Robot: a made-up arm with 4 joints.
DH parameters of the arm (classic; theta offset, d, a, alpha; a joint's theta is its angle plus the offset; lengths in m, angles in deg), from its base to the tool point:
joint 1: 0 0.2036 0.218 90
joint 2: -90 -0.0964 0.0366 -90
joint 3: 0 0.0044 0.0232 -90
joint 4: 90 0.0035 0.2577 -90
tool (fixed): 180 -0.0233 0 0
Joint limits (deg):
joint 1: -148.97..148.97
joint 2: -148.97..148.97
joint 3: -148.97..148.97
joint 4: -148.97..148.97
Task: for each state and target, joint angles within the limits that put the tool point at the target. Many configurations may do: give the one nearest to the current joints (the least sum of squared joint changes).
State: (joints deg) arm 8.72 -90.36 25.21 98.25
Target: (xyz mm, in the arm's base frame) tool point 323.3 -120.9 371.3
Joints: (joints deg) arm -29.56 -83.70 14.46 57.64
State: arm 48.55 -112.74 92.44 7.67
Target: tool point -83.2 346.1 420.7
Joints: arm 58.81 -105.45 93.33 -25.32
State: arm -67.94 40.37 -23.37 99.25
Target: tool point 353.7 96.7 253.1
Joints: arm -43.36 39.66 -66.13 96.54
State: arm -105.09 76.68 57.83 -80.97
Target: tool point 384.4 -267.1 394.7
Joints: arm -70.36 110.37 43.15 -111.99
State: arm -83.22 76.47 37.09 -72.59
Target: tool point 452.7 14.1 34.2
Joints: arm -42.93 61.47 57.84 -61.23
